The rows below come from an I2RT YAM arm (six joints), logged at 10 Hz.
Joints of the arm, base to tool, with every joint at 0 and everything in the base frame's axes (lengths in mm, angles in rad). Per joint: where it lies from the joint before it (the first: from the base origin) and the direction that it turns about. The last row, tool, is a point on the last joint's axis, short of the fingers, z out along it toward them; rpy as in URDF.
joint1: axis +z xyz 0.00 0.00 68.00
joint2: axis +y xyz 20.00 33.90 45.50
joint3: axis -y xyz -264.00 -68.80 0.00
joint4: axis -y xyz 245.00 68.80 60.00
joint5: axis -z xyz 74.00 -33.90 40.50
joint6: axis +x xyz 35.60 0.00 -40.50
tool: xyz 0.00 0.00 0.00 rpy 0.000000 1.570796 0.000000
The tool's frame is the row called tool.
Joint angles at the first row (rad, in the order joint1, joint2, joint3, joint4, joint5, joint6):
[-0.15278, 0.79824, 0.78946, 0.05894, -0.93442, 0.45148]
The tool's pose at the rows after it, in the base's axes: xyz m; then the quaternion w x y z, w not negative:
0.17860 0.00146 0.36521 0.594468 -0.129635 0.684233 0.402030
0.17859 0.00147 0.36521 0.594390 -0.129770 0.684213 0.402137
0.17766 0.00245 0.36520 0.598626 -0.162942 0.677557 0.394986
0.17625 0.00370 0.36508 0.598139 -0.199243 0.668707 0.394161
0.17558 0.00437 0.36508 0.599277 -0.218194 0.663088 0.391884
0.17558 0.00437 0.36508 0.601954 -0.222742 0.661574 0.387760
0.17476 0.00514 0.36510 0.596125 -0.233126 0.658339 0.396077
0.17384 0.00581 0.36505 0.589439 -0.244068 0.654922 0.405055
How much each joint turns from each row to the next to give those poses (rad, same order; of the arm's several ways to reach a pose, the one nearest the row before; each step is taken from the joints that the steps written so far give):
[0.00000, -0.00001, -0.00001, 0.00039, 0.00038, -0.00344]
[0.00000, 0.00000, 0.00000, -0.00001, -0.00038, 0.00000]
[0.00041, 0.00003, 0.00004, 0.00038, -0.03659, -0.05875]
[-0.00001, -0.00001, -0.00002, -0.00038, -0.05304, -0.05302]
[0.00072, -0.00001, 0.00000, 0.00037, -0.02408, -0.03090]
[0.00000, 0.00000, 0.00000, 0.00000, 0.00000, -0.01373]
[0.00078, 0.00000, -0.00001, 0.00078, -0.02897, 0.00000]
[0.00000, 0.00001, 0.00001, 0.00000, -0.03204, 0.00000]

